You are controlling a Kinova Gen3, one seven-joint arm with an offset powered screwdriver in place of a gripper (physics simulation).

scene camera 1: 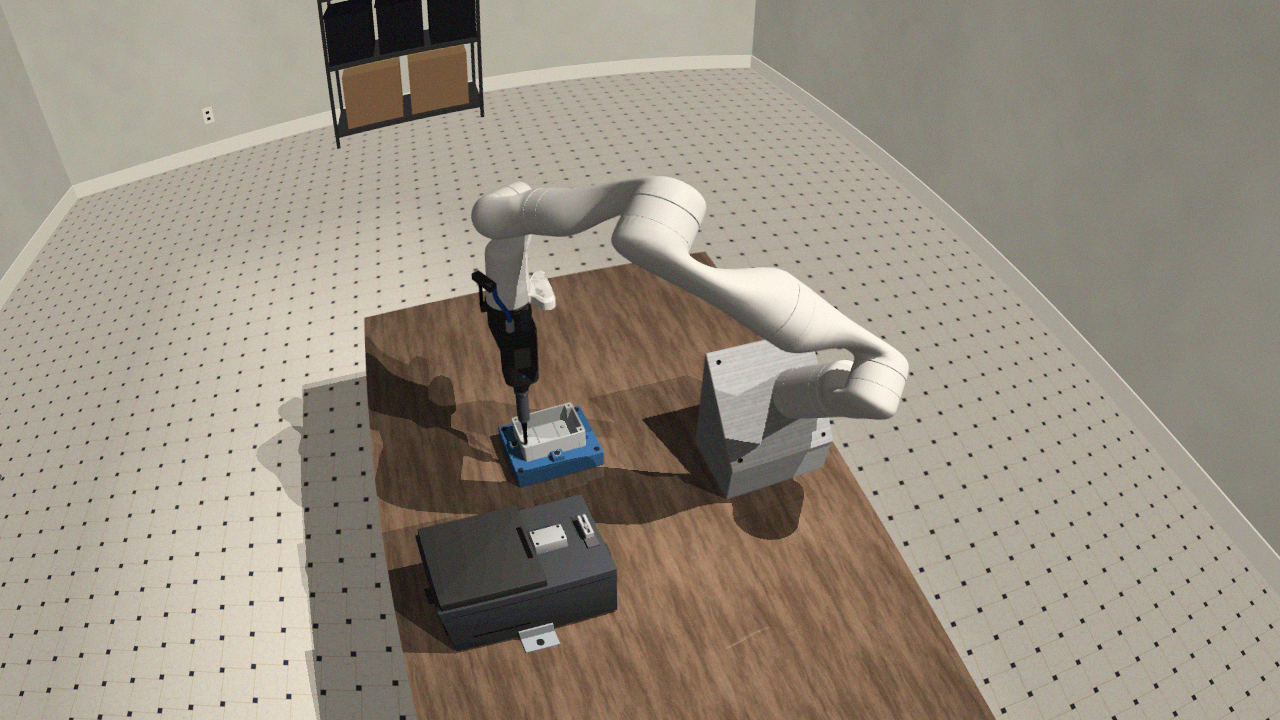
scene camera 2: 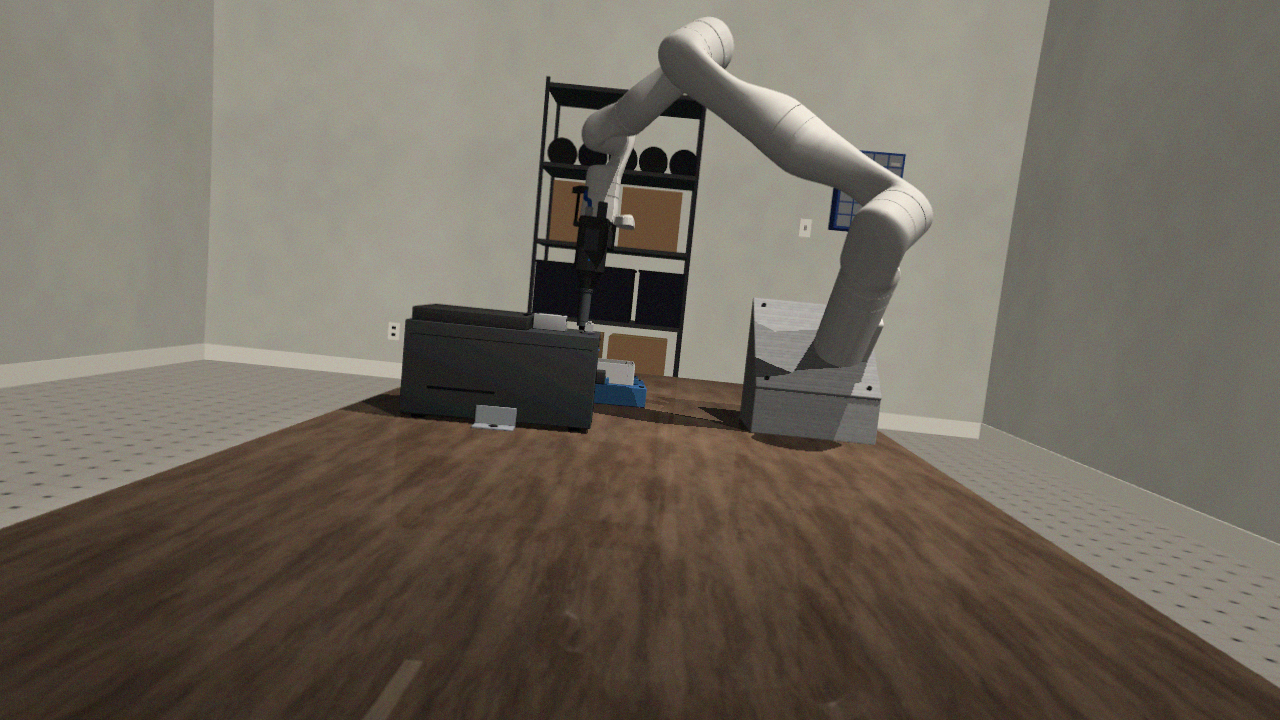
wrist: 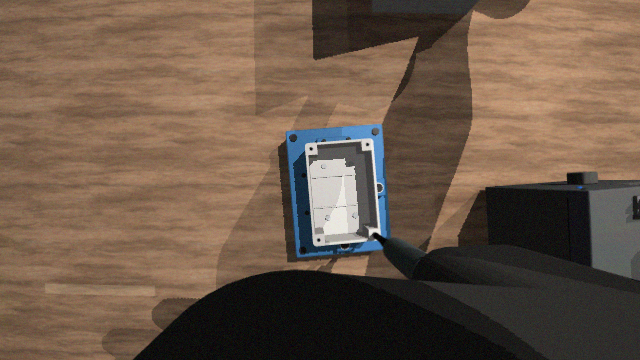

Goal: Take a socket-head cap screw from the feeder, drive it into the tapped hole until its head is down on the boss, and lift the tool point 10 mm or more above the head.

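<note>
My screwdriver (scene camera 1: 525, 438) (scene camera 2: 582, 329) (wrist: 376, 235) points down, its thin dark bit at one corner boss of the open white housing (scene camera 1: 556, 445) (scene camera 2: 617, 370) (wrist: 332, 192). In the wrist view this is the lower right corner, and the bit covers that boss. The other three corner bosses show dark holes. I cannot make out a screw at the bit, or a gap between bit and boss. The housing sits in a blue fixture (scene camera 1: 537, 476) (scene camera 2: 622, 394) (wrist: 350, 133). The dark screw feeder (scene camera 1: 528, 617) (scene camera 2: 501, 367) (wrist: 530, 225) stands apart from it.
The feeder carries a pale block (scene camera 1: 547, 537) (scene camera 2: 549, 321) and a small silver part (scene camera 1: 585, 528) on top. A light bracket (scene camera 1: 538, 638) (scene camera 2: 494, 416) is at its front. The arm's grey pedestal (scene camera 1: 742, 385) (scene camera 2: 787, 411) stands on the wooden table (scene camera 1: 716, 608) (scene camera 2: 662, 555).
</note>
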